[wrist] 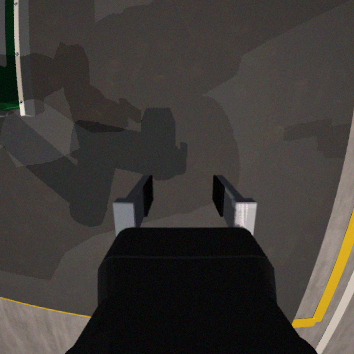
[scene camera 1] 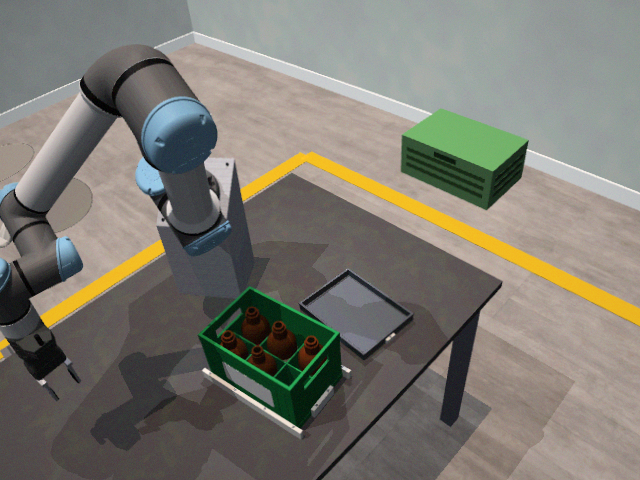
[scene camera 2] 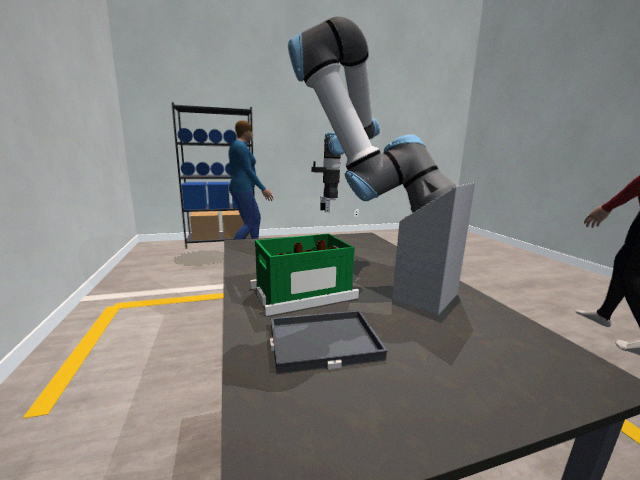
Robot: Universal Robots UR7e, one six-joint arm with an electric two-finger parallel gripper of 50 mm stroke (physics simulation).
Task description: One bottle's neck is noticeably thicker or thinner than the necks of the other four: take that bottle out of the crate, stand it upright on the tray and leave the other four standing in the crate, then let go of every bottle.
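Places are measured from the arm's base along level axes (x ahead, y left, z up), in millimetres.
Where they show: gripper, fingertip midpoint: (wrist: pixel 182 187) (scene camera 1: pixel 66 388) (scene camera 2: pixel 324 211); arm's base at its link origin: (scene camera 2: pixel 435 202).
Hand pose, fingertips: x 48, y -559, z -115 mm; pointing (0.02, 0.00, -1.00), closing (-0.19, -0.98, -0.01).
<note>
Each offset is from my fingertips to the centre of the thing. "pt": to the spot under its first point.
The green crate @[dx +303, dy +339, dz -115 mm] (scene camera 1: pixel 283 400) (scene camera 2: pixel 266 279) (wrist: pixel 9 30) stands on the table. In scene camera 1, five brown bottles stand in it: a back-left one @[dx +222, dy +392, dz -117 mm] (scene camera 1: pixel 254 329), a back-middle one @[dx +305, dy +380, dz -117 mm] (scene camera 1: pixel 281 342), a left one @[dx +210, dy +304, dz -117 mm] (scene camera 1: pixel 233 346), a front one @[dx +299, dy +296, dz -117 mm] (scene camera 1: pixel 262 362) and a right one @[dx +396, dy +373, dz -117 mm] (scene camera 1: pixel 310 356). One compartment at its front right corner is empty. I cannot tell which neck differs. The grey tray @[pt dx +401, dy +601, dz -197 mm] (scene camera 1: pixel 356 316) (scene camera 2: pixel 325 338) lies empty beside the crate. My gripper (scene camera 1: pixel 67 390) (scene camera 2: pixel 325 209) (wrist: pixel 182 187) is open and empty, high above the table, well to the crate's left in scene camera 1.
White strips (scene camera 1: pixel 253 406) (scene camera 2: pixel 312 302) (wrist: pixel 20 75) edge the crate's base. The arm's grey pedestal (scene camera 1: pixel 206 266) (scene camera 2: pixel 421 263) stands close to the crate. A green box (scene camera 1: pixel 465 139) is beyond the table. A person (scene camera 2: pixel 242 170) stands by a shelf rack (scene camera 2: pixel 176 155) in the background.
</note>
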